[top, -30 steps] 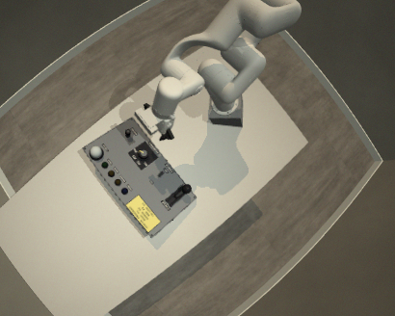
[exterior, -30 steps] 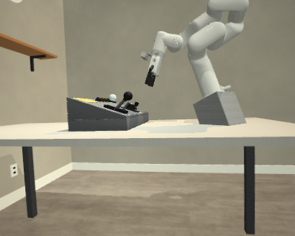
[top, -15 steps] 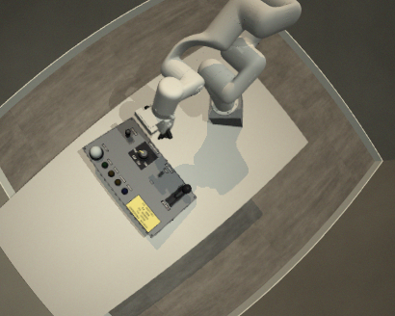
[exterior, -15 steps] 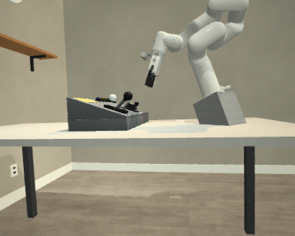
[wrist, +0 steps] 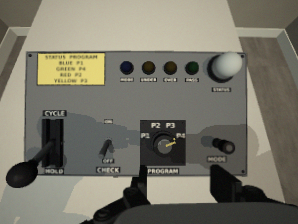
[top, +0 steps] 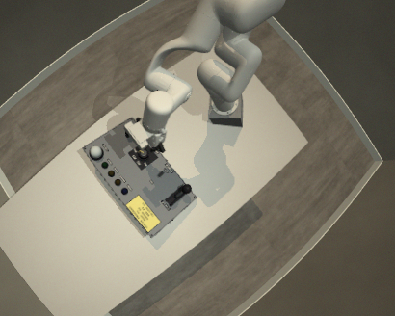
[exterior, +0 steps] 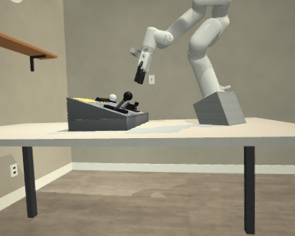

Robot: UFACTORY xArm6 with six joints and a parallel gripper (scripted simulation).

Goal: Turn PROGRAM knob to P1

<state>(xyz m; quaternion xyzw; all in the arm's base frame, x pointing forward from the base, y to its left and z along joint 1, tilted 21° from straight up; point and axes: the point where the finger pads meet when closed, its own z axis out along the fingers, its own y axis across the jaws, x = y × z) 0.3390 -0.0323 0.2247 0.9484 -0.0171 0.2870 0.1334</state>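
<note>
My hand is 9 cm short of the grey sloped console, 5 cm to the right of it and 16 cm above it. Round my hand: check toggle (6 cm ahead, 11 cm to the left, 14 cm below); then black lever (6 cm ahead, 23 cm to the left, 13 cm below); then mode knob (4 cm ahead, 13 cm to the right, 14 cm below).
</note>
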